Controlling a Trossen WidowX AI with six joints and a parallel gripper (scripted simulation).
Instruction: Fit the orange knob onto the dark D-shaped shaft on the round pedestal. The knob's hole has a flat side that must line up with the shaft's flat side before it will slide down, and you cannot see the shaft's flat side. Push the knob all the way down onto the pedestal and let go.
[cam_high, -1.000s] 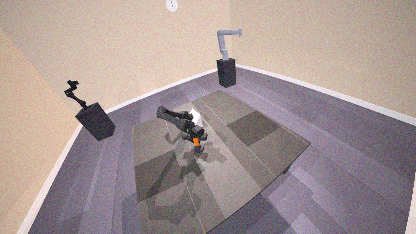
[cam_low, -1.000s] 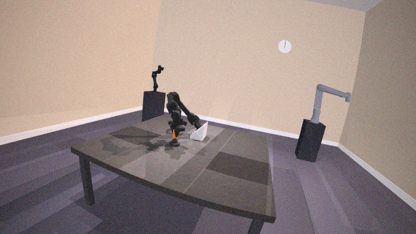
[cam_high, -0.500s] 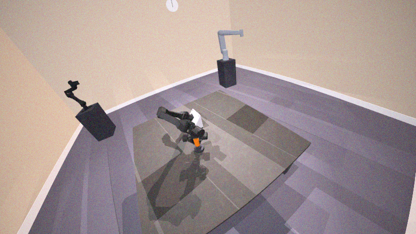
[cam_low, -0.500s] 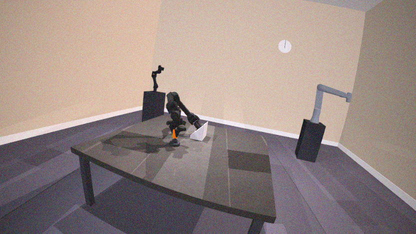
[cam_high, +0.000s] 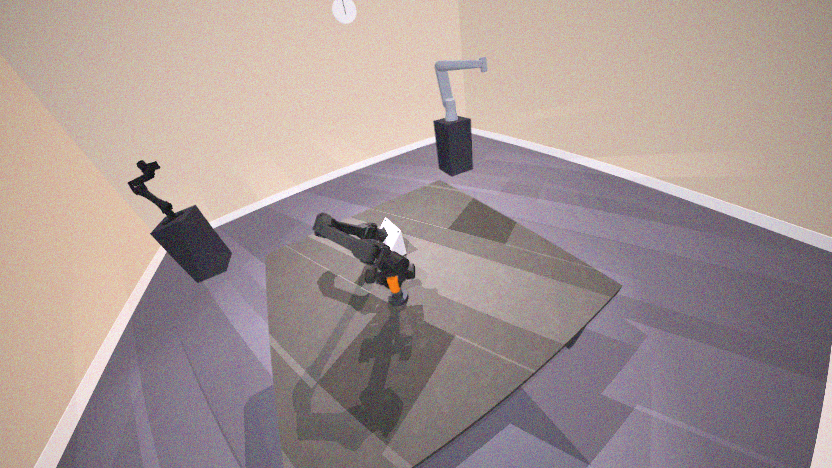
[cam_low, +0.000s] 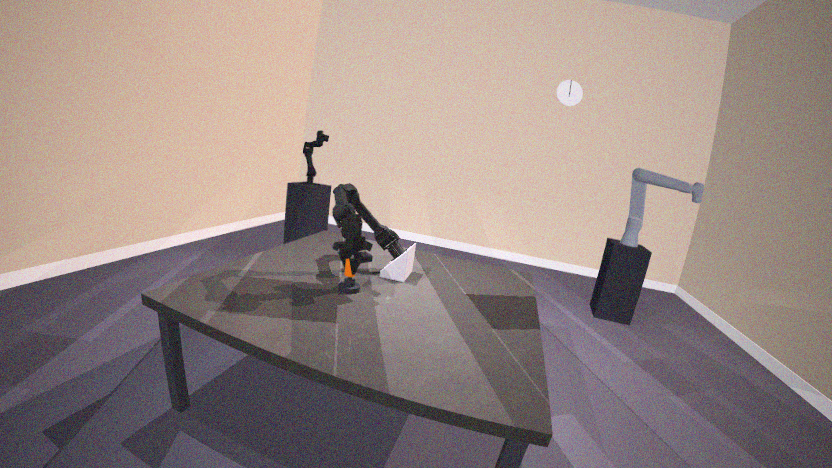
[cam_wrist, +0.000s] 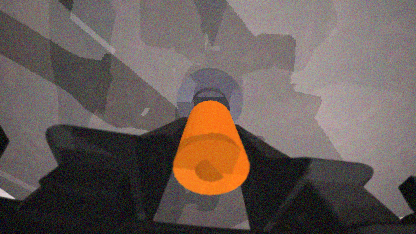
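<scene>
The orange knob lies 20 mm above my gripper tip. Round my gripper tip: round pedestal 40 mm below.
</scene>
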